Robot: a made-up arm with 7 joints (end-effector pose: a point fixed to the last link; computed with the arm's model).
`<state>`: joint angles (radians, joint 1 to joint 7).
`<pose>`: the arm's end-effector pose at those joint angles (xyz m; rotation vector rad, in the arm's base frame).
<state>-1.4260 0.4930 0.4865 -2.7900 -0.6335 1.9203 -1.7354</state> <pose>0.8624 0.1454 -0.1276 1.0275 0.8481 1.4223</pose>
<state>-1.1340 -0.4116 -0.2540 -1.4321 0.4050 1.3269 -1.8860</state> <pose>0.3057 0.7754 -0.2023 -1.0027 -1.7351 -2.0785</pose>
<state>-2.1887 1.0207 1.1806 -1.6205 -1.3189 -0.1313 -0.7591</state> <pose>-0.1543 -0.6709 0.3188 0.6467 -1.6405 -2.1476</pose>
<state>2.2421 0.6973 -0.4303 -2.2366 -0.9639 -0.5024 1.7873</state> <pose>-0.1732 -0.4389 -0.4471 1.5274 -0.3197 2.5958</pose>
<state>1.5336 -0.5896 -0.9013 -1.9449 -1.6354 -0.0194 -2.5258</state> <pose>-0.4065 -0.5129 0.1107 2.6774 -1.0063 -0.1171</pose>
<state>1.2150 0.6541 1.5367 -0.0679 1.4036 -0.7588 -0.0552</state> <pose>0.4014 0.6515 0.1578 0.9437 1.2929 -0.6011</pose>
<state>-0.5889 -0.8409 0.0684 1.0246 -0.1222 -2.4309 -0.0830</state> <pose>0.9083 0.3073 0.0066 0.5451 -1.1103 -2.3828</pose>
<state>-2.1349 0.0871 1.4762 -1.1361 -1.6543 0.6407 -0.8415</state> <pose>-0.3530 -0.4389 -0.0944 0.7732 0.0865 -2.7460</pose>
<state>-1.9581 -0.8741 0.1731 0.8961 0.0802 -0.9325 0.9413</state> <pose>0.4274 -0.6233 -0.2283 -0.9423 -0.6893 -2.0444</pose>
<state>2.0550 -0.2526 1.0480 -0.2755 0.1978 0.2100 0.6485</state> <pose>-0.2079 0.3946 -0.4343 0.4181 0.4417 1.5136</pose>
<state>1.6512 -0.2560 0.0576 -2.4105 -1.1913 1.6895 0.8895</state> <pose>-0.5271 -0.3631 -0.2209 -1.4041 -2.4906 -1.2134</pose>
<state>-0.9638 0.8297 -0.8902 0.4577 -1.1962 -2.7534 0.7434</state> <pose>0.3881 0.7719 0.1768 -1.8052 2.2560 1.1517</pose>
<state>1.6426 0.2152 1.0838 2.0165 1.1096 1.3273 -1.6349</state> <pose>-0.2109 0.6136 0.6919 -1.2540 0.3562 0.8026</pose>
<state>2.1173 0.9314 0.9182 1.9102 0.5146 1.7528 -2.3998</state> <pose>-0.3044 -0.1267 0.9637 -0.7319 -0.1011 0.2545</pose>
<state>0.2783 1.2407 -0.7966 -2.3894 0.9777 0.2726 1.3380</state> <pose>-0.2538 -0.0095 -0.4265 0.2103 0.7903 0.0492</pose>
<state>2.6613 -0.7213 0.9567 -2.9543 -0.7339 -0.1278 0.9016</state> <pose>-0.4341 -0.6148 -0.0083 -1.0269 0.9453 0.5351</pose>
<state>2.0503 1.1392 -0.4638 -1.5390 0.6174 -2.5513 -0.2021</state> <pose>-0.5597 -0.0774 -0.5943 -0.0259 -0.6586 0.1490</pose>
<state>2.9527 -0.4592 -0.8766 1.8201 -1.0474 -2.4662 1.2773</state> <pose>0.2439 -0.3821 0.8715 0.7711 1.1593 -0.4117</pose>
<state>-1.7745 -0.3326 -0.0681 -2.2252 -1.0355 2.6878 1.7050</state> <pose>0.7660 0.3134 -0.2360 -1.7926 2.1639 -0.4029</pose>
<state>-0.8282 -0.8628 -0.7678 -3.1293 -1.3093 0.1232 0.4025</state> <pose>-0.1086 0.3717 0.6063 1.6919 2.0353 0.0461</pose>
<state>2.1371 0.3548 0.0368 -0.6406 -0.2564 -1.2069 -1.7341</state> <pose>-0.7546 0.0698 -0.1761 -0.6157 1.7826 0.5388</pose>
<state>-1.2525 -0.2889 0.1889 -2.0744 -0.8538 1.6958 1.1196</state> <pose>0.4990 0.4647 -0.3377 2.0668 -1.2291 -0.1353</pose>
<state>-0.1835 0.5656 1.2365 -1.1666 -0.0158 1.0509 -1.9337</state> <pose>0.8733 0.0623 -0.1885 0.8947 1.8657 0.7331</pose>
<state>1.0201 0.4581 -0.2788 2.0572 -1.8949 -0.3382 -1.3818</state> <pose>-0.5909 0.0162 0.1535 -1.4680 2.3662 -0.8844</pose>
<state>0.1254 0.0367 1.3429 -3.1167 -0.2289 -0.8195 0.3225</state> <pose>0.4894 0.7153 0.1915 1.1786 2.3084 -1.3581</pose>
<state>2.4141 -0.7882 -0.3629 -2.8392 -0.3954 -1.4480 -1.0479</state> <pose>0.0498 -0.6358 0.5873 -2.1548 -0.8750 -0.8383</pose>
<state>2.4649 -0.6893 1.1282 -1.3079 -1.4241 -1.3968 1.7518</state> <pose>-0.2504 -0.0901 -0.6436 0.2139 -2.1048 1.2338</pose>
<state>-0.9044 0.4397 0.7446 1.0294 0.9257 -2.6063 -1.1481</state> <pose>0.6753 -0.4526 0.5339 -1.3982 1.5579 1.4175</pose>
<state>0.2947 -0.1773 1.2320 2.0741 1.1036 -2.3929 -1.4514</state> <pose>0.7267 0.4162 0.3564 2.0046 -1.1537 -1.0690</pose>
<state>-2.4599 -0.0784 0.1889 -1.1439 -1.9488 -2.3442 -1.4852</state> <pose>0.2301 -0.6711 -0.0998 -0.6846 2.3018 1.1098</pose>
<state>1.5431 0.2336 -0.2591 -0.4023 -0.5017 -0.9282 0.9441</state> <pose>-0.7236 0.2731 -0.1577 1.3046 -0.6832 1.3077</pose>
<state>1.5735 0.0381 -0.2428 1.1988 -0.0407 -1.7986 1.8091</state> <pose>-0.7989 0.2988 0.4761 1.4846 -1.6629 -0.5535</pose>
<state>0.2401 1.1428 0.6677 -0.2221 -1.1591 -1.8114 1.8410</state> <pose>0.4858 0.4599 0.7663 0.3523 1.8278 1.8213</pose>
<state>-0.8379 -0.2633 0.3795 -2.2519 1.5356 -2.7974 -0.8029</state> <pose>0.5644 0.7143 0.2225 1.8565 -2.2764 0.1499</pose>
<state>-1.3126 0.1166 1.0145 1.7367 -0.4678 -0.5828 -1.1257</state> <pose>0.5506 -0.3817 0.5689 -0.8427 -1.0757 -1.4537</pose>
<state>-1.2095 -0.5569 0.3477 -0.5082 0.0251 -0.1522 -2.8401</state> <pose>0.5001 0.0662 -0.5750 -1.3721 -1.6790 -0.1696</pose>
